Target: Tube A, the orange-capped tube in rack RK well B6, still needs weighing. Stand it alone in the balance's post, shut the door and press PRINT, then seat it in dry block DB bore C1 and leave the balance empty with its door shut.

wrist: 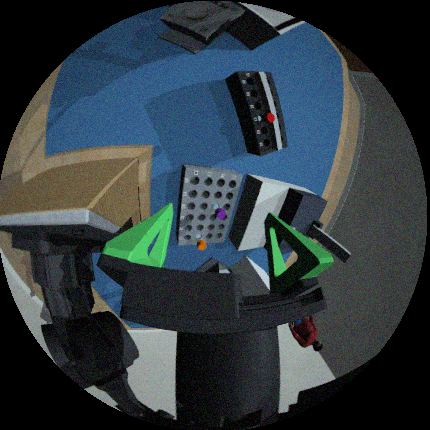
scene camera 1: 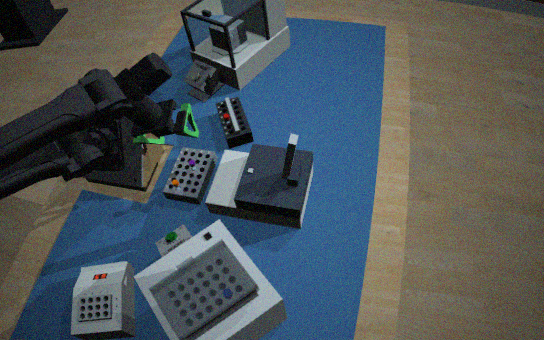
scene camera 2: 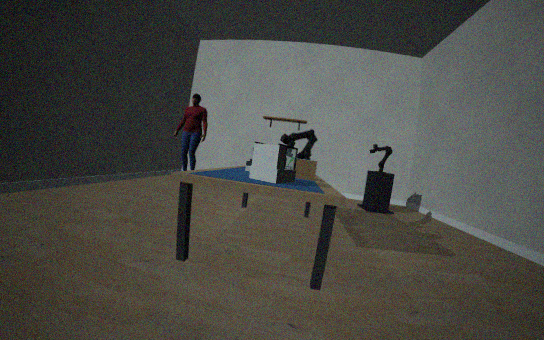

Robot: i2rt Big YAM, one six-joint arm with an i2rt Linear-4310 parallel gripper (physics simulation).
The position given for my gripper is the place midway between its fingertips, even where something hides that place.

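Open and holding nothing, my gripper is visible at [scene camera 1: 180, 138] and [wrist: 221, 212]. I see a balance at [scene camera 1: 239, 46] and [scene camera 2: 276, 164]. There is a box with an upright lever, [scene camera 1: 270, 184] and [wrist: 300, 208], and a well block [scene camera 1: 208, 280] is in sight too.
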